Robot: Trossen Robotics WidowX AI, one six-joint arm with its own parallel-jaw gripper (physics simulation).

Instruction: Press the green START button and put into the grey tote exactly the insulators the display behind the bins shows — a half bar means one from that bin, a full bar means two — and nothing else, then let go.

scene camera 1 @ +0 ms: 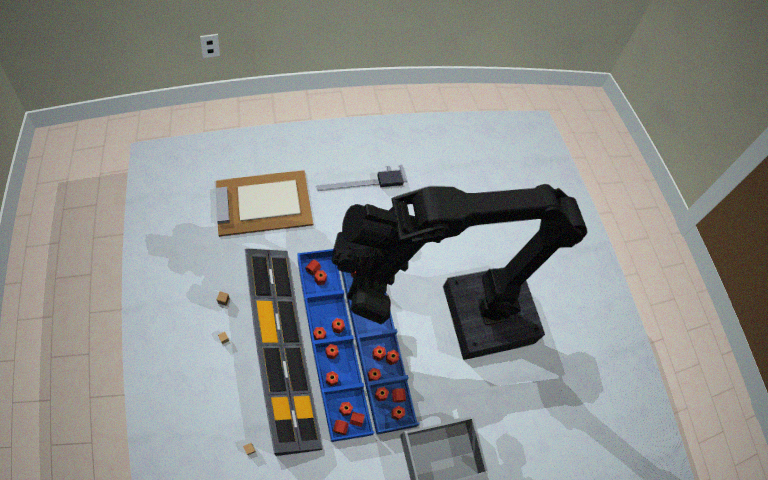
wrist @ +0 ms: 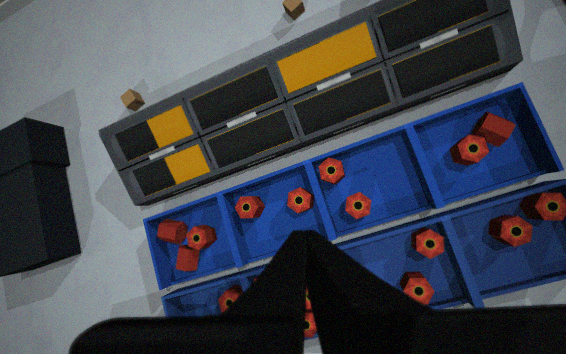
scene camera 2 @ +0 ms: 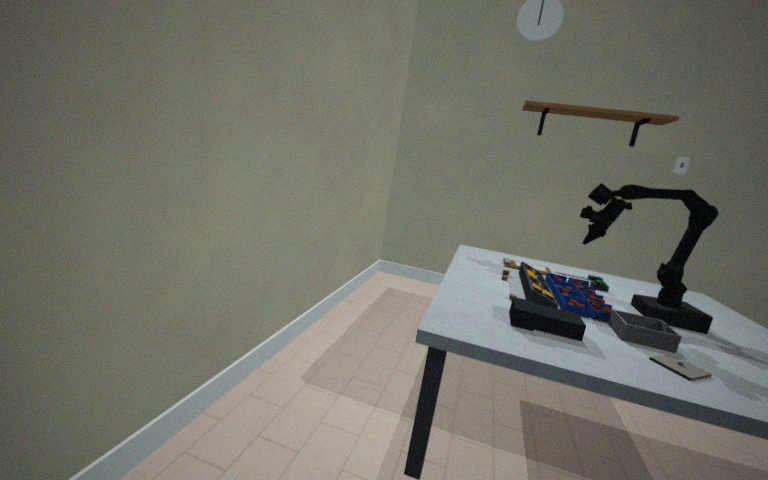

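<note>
My gripper [scene camera 2: 585, 242] [wrist: 303, 241] is shut and empty, high above the bins; the arm hides its tips in scene view 1. Two rows of blue bins [scene camera 1: 344, 295] [wrist: 276, 261] hold red insulators [scene camera 1: 331, 377] [wrist: 358, 205]; the arm partly covers the near row. The display [scene camera 1: 288, 340] [wrist: 295, 120] behind them shows one full yellow bar [scene camera 1: 266, 320] [wrist: 327, 57] in its far row, second from the clipboard end, and half bars [scene camera 1: 280, 408] [wrist: 187, 164] in both rows at the tote end. The grey tote [scene camera 1: 407, 454] [scene camera 2: 645, 338] shows no insulator in its visible part. The green button [scene camera 2: 600, 284] stands behind the bins in scene view 2.
A clipboard [scene camera 1: 269, 199] and a caliper [scene camera 1: 390, 178] lie beyond the bins. Small wooden cubes [scene camera 1: 223, 298] [wrist: 133, 99] lie behind the display. A black box [scene camera 2: 546, 320] [wrist: 42, 200] stands near the display's end. A flat plate [scene camera 2: 679, 366] lies beside the tote.
</note>
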